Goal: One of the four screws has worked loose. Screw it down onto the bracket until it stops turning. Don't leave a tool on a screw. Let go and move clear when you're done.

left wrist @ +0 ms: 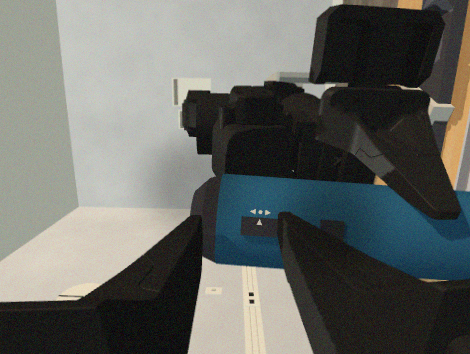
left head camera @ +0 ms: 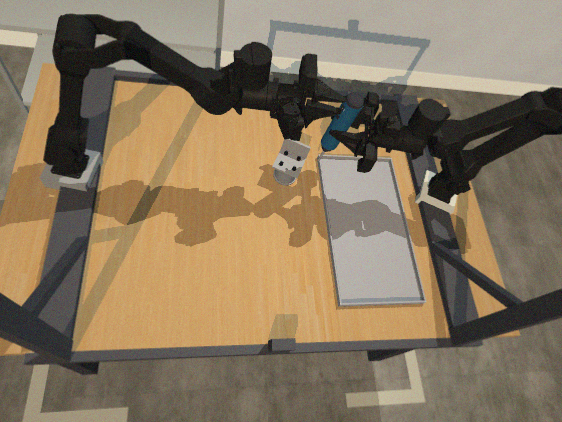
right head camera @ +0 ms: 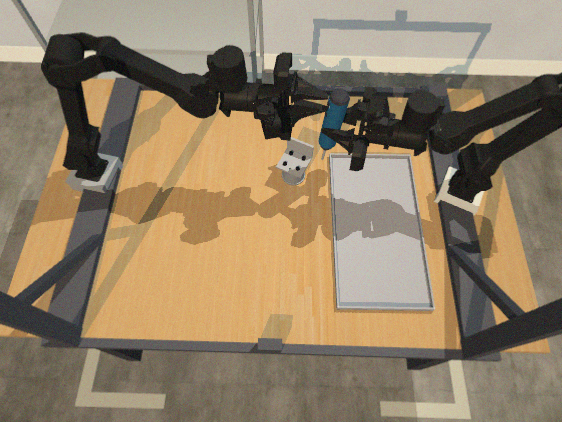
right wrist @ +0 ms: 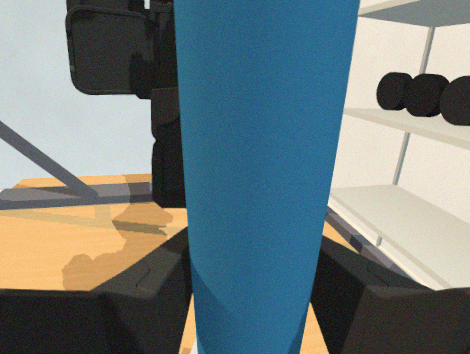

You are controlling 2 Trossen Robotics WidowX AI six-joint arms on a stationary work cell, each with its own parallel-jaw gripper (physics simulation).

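Places are measured from the left arm's base along level axes (x ahead, y left, z up), in millimetres.
Pixels of known places: left gripper, fingertip midpoint: (left wrist: 240, 224) (left head camera: 343, 105) (right head camera: 327, 103) (right wrist: 217, 23); right gripper, fingertip midpoint: (left wrist: 429, 261) (left head camera: 330, 124) (right head camera: 323, 122) (right wrist: 247, 237); left arm's base, link origin: (left head camera: 70, 164) (right head camera: 92, 169); right arm's base, link origin: (left head camera: 440, 190) (right head camera: 463, 188).
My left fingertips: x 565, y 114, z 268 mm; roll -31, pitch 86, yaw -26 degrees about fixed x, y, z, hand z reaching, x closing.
For each thing: its top centre in the pictures, then the offset to it from my left fingertips. Level surfaces: height alone.
- blue electric screwdriver, top centre: (left wrist: 190, 231) (right head camera: 337, 91) (left head camera: 353, 95) dx +13, dy +14, dz +21 mm
- shallow grey tray, top centre: (right head camera: 377, 223) (left head camera: 368, 223) dx +174, dy -88, dz -293 mm
- wooden table, surface height: dz -309 mm
A blue electric screwdriver (left head camera: 341, 124) (right head camera: 334, 119) (left wrist: 300, 200) (right wrist: 260, 150) with a dark end cap is held tilted above the table, its thin bit pointing down. My right gripper (left head camera: 346, 121) (right head camera: 334, 121) (right wrist: 247, 237) is shut on its body. My left gripper (left head camera: 344, 105) (right head camera: 326, 101) (left wrist: 240, 224) is open partway and empty, its fingertips close to the cap end and a dark slider with arrow marks. The light grey bracket (left head camera: 290, 160) (right head camera: 294, 160) stands left of the bit, with several dark screw spots; which screw is loose cannot be told.
A shallow grey tray (left head camera: 331, 240) (right head camera: 335, 240) lies right of the bracket on the wooden table (left head camera: 200, 290) (right head camera: 200, 290). Dark frame beams edge the table. Both arms reach in over the back, close together. A white shelf (right wrist: 400, 205) shows in the right wrist view.
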